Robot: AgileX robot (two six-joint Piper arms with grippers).
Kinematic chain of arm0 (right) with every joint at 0, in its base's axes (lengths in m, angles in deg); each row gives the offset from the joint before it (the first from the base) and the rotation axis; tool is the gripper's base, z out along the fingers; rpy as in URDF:
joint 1: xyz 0 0 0.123 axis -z
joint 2: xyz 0 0 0 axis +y
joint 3: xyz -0.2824 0 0.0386 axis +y
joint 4: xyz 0.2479 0 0.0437 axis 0.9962 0 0.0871
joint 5: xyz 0 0 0 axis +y
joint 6: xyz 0.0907 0 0.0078 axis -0.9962 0 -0.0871
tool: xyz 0 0 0 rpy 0 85 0
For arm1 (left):
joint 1: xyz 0 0 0.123 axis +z
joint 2: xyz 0 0 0 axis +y
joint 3: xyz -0.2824 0 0.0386 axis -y
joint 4: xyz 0.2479 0 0.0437 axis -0.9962 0 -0.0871
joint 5: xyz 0 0 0 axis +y
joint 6: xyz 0.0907 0 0.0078 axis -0.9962 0 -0.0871
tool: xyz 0 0 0 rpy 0 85 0
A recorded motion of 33 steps. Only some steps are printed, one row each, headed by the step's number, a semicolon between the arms.
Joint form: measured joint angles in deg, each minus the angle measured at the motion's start. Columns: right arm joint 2, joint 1, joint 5, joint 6, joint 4, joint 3; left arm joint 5, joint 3, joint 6, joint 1, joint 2, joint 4.
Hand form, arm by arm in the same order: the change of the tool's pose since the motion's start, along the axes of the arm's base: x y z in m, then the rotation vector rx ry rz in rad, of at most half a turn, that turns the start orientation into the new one. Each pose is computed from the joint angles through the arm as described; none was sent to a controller.
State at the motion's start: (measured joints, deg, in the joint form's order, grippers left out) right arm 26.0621 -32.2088 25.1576 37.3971 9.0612 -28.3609; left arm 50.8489 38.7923 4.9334 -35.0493 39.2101 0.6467
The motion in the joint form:
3: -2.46 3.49 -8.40 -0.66 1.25 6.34; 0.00 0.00 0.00 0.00 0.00 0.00
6: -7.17 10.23 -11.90 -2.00 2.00 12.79; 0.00 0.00 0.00 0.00 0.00 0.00
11: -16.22 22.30 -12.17 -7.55 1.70 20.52; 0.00 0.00 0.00 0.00 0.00 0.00
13: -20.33 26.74 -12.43 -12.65 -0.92 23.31; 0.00 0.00 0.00 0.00 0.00 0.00
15: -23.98 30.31 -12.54 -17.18 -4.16 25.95; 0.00 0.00 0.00 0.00 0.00 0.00
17: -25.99 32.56 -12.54 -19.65 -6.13 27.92; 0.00 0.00 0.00 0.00 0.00 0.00
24: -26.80 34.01 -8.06 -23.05 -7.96 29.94; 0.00 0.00 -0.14 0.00 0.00 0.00
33: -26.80 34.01 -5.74 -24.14 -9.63 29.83; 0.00 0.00 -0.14 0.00 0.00 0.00
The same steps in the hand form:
3: 0.0026 -0.0068 -0.0202 0.0688 -0.0478 -0.0864; 0.0000 0.0000 0.0000 0.0000 0.0000 0.0000
6: -0.0009 -0.0209 -0.0456 0.1112 -0.0607 -0.2204; 0.0000 0.0000 0.0000 0.0000 0.0000 0.0000
11: -0.0122 -0.0409 -0.0790 0.1971 -0.0610 -0.4526; 0.0000 0.0000 0.0000 0.0000 0.0000 0.0000
13: -0.0170 -0.0475 -0.0907 0.2434 -0.0785 -0.5473; 0.0000 0.0000 0.0000 0.0000 0.0000 0.0000
15: -0.0207 -0.0526 -0.1024 0.2681 -0.0977 -0.6241; 0.0000 0.0000 0.0000 0.0000 0.0000 0.0000
17: -0.0222 -0.0555 -0.1121 0.2747 -0.1016 -0.6723; 0.0000 0.0000 0.0000 0.0000 0.0000 0.0000
24: -0.0234 -0.0574 -0.1303 0.2667 -0.0021 -0.7219; 0.0000 0.0000 0.0000 0.0014 -0.0010 -0.0018
33: -0.0244 -0.0582 -0.1332 0.2437 0.0306 -0.7334; 0.0000 0.0000 0.0000 0.0014 -0.0010 -0.0018

